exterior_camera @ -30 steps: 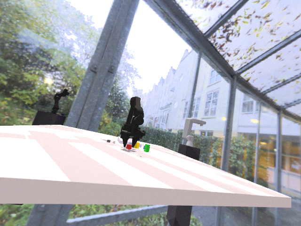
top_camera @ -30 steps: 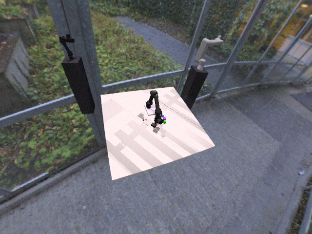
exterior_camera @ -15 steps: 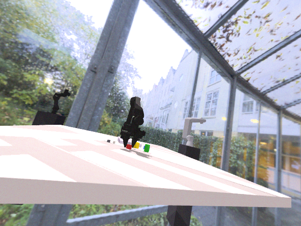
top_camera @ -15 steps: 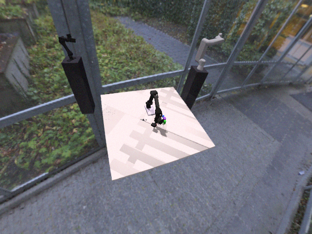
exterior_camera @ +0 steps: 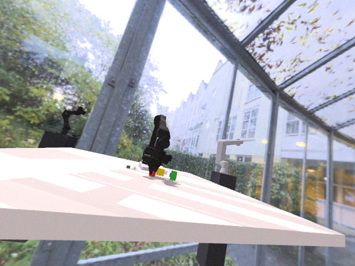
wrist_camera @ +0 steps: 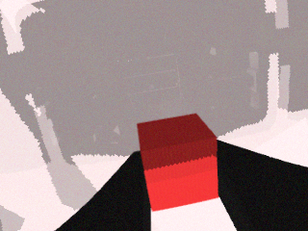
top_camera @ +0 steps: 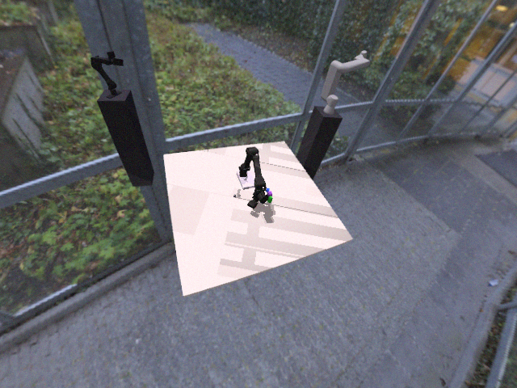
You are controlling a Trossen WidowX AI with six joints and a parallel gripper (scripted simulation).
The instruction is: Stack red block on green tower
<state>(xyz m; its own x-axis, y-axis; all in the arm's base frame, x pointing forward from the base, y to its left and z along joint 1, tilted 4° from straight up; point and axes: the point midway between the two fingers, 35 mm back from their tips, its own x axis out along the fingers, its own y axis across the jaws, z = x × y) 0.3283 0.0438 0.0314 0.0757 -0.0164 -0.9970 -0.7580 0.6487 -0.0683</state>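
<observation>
Now: the purple block 10 cm behind my gripper tip, 15 cm to the left of it and 1 cm above it. Also, from my gripper tip: blue block 15 cm behind, 14 cm to the left; then yellow block 12 cm behind, 6 cm to the left, 1 cm above; then red block 1 cm above.
</observation>
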